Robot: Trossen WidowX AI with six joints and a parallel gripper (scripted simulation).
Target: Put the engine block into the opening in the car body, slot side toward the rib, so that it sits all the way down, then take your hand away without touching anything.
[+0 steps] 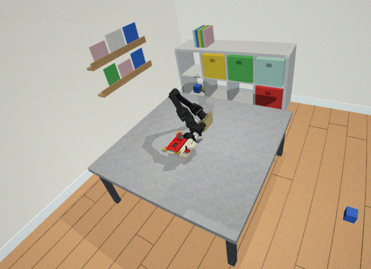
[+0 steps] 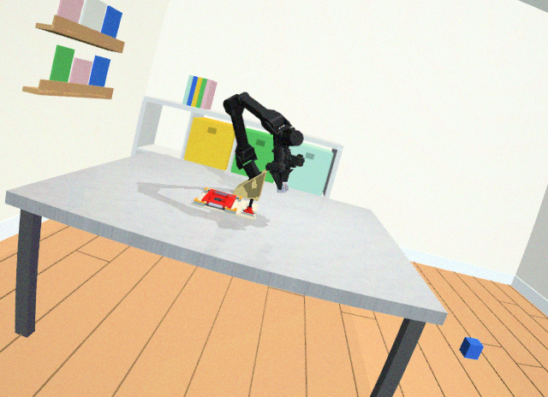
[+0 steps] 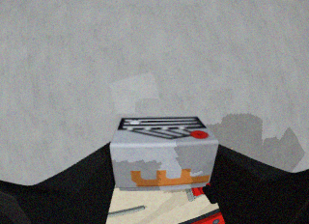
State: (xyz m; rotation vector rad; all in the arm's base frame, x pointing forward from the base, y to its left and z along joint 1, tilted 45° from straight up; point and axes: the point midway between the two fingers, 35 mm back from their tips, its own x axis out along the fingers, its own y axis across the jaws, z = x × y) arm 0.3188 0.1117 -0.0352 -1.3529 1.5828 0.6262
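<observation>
The engine block is right at my gripper tip. The rest, counted from my gripper tip: beige base plate: 20 mm behind, 200 mm to the right, 110 mm below.
</observation>
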